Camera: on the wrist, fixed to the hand. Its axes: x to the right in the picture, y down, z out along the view.
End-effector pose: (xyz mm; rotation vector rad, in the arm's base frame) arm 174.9 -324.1 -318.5 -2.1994 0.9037 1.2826
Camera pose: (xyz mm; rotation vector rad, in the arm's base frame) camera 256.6 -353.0 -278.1 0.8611 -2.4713 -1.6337
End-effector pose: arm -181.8 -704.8 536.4 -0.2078 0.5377 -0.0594
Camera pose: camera -223.9 -760.5 471.0 0.4620 0.3368 1.3211
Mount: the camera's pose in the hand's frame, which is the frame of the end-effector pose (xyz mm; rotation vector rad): 2.9 -40.7 -86.5 0.2537 -0.2371 1.4879
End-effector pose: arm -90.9 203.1 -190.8 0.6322 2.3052 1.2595
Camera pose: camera -150.0 128.3 -183.7 -2.3838 -1.4197 -1.0590
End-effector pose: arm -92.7 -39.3 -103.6 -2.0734 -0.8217 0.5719
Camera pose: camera -49.8 -63.8 -21.7 -2.0741 0.8410 1.5758
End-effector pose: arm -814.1 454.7 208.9 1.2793 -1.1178 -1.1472
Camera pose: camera -727.8 462.2 168.4 0.1853 -1.8807 0.0014
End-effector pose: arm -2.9 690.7 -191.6 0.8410 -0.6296 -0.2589
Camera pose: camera 53.5 715.9 -264.6 0.3958 -1.3596 1.1018
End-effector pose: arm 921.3 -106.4 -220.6 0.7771 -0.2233 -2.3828
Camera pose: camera 949.2 -73.3 -305.9 0.2025 -0.8526 -1.0031
